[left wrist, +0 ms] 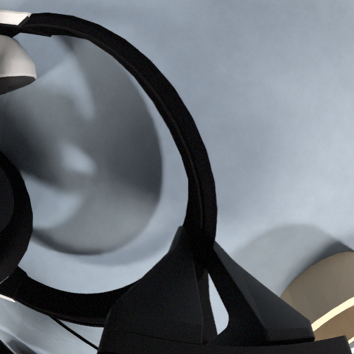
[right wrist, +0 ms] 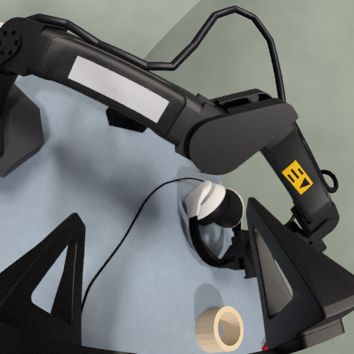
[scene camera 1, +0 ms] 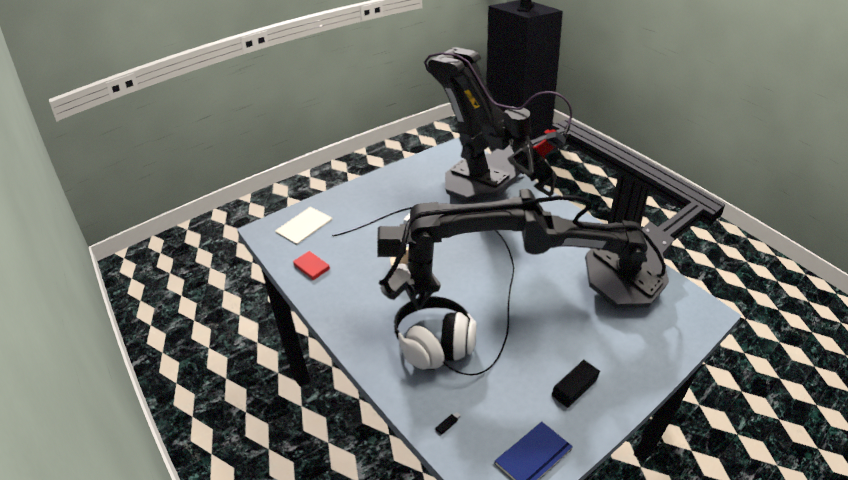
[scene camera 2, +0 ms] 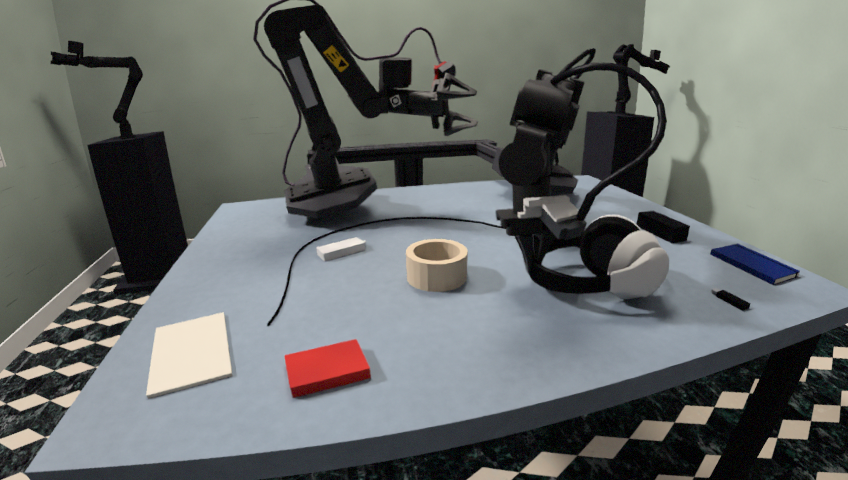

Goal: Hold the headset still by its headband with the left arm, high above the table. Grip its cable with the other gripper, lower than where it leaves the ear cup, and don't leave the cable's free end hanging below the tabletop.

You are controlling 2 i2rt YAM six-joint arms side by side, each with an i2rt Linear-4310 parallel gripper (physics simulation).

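Places are measured from the left arm's base along level axes (x ahead, y left, z up), in centimetres.
Pixels of known places: left gripper, between the fingertips: point(scene camera 1: 417, 308) point(scene camera 2: 532, 273); right gripper, between the fingertips: point(scene camera 1: 541, 185) point(scene camera 2: 476, 108); left arm's base, origin of its link: point(scene camera 1: 627, 267); right arm's base, origin of its link: point(scene camera 1: 479, 173) point(scene camera 2: 328, 185).
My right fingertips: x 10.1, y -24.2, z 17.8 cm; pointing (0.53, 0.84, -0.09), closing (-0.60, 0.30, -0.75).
Observation:
For each thing: its top centre in the pictures, then the offset to it from my right fingertips. Level surfaces: height alone.
- blue table, height of its surface: dz -25.0 cm
- tape roll, centre of its top: point(scene camera 2: 436, 250) point(scene camera 1: 409, 259) dx +27.6, dy -19.1, dz -20.2 cm
- white block, centre of its top: point(scene camera 2: 342, 244) dx +11.9, dy -32.9, dz -23.5 cm
- cream pad, centre of its top: point(scene camera 2: 189, 348) point(scene camera 1: 303, 224) dx +37.9, dy -56.7, dz -24.6 cm
- red box, centre of its top: point(scene camera 2: 325, 361) point(scene camera 1: 310, 263) dx +46.3, dy -39.0, dz -23.5 cm
- black box, centre of its top: point(scene camera 1: 577, 378) point(scene camera 2: 663, 218) dx +25.5, dy +35.2, dz -21.6 cm
- blue notebook, centre of its top: point(scene camera 1: 534, 453) point(scene camera 2: 754, 259) dx +45.4, dy +40.5, dz -23.8 cm
- USB stick, centre of its top: point(scene camera 2: 730, 295) point(scene camera 1: 448, 421) dx +52.3, dy +22.4, dz -24.2 cm
The white headset point(scene camera 1: 423, 349) point(scene camera 2: 642, 267) point(right wrist: 204, 200) is on or very near the blue table point(scene camera 1: 357, 309) point(scene camera 2: 476, 368). Its black headband point(left wrist: 185, 135) passes between the tips of my left gripper point(scene camera 1: 421, 299) point(left wrist: 189, 237), which is shut on it. The fingertips are partly hidden in scene camera 2. The thin black cable point(scene camera 1: 509, 297) point(scene camera 2: 416, 217) point(left wrist: 75, 333) point(right wrist: 131, 227) curves from the ear cups across the tabletop, and its free end lies on the table. My right gripper point(scene camera 2: 476, 108) point(right wrist: 159, 214) is open and empty, high above the table's back, away from the cable.
A tape roll point(scene camera 2: 437, 273) point(right wrist: 212, 330) stands near the left gripper. A white block point(scene camera 2: 340, 249), a cream pad point(scene camera 1: 303, 224) point(scene camera 2: 190, 353) and a red box point(scene camera 1: 311, 265) point(scene camera 2: 327, 367) lie around the cable's free end. A black box point(scene camera 1: 576, 383), blue notebook point(scene camera 1: 533, 452) and USB stick point(scene camera 1: 446, 424) lie beyond the headset.

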